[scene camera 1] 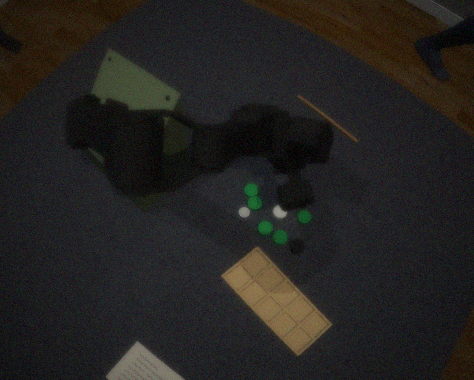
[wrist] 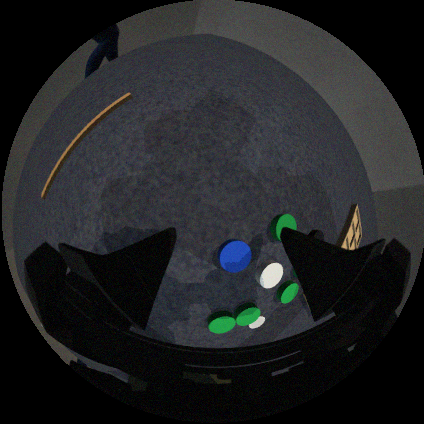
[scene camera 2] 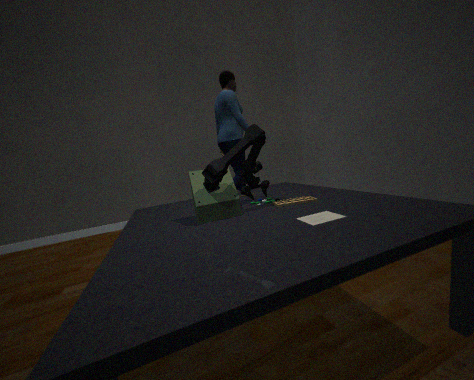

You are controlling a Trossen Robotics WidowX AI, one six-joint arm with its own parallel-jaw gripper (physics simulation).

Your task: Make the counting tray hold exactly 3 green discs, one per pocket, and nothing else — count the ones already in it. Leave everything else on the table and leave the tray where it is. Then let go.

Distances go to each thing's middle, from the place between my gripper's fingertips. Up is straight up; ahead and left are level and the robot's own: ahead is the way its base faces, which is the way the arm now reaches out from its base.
I see the blue disc (wrist: 233, 254) 20 mm to the right of my hand, 10 mm below it and 10 mm behind it. Also, from my hand: tan counting tray (scene camera 1: 283, 308): 230 mm to the right, 80 mm ahead.
